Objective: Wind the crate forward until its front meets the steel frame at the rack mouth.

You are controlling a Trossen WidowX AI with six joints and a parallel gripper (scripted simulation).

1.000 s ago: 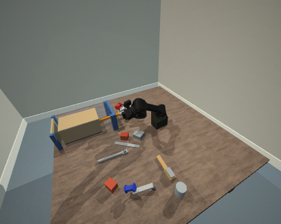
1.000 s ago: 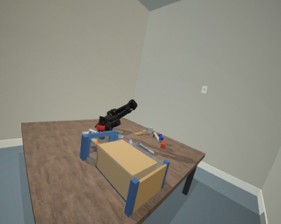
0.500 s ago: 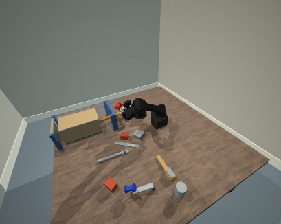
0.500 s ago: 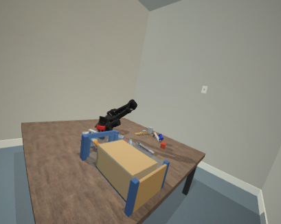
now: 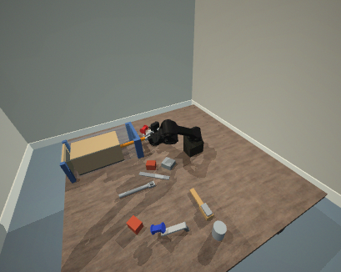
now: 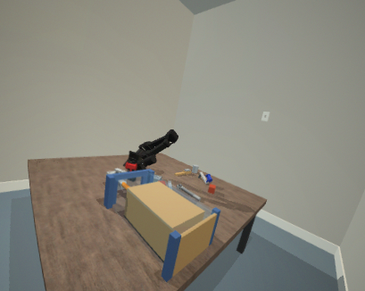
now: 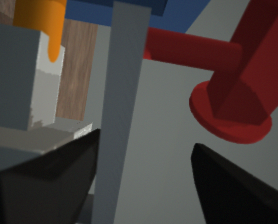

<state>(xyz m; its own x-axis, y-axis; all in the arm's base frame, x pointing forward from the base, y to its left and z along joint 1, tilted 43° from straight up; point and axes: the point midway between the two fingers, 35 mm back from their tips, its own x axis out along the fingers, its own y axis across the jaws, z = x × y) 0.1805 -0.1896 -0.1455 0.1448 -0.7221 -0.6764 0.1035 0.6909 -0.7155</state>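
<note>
My gripper tip is 1 cm to the right of the red-gripped winch handle, 1 cm short of it and 1 cm above it. The rest, counted from my gripper tip: blue frame (11 cm ahead, 3 cm to the right, 2 cm below); then red handle knob (5 cm ahead, 2 cm to the left, 2 cm above); then grey winch (10 cm below, 6 cm behind, 1 cm to the right).
</note>
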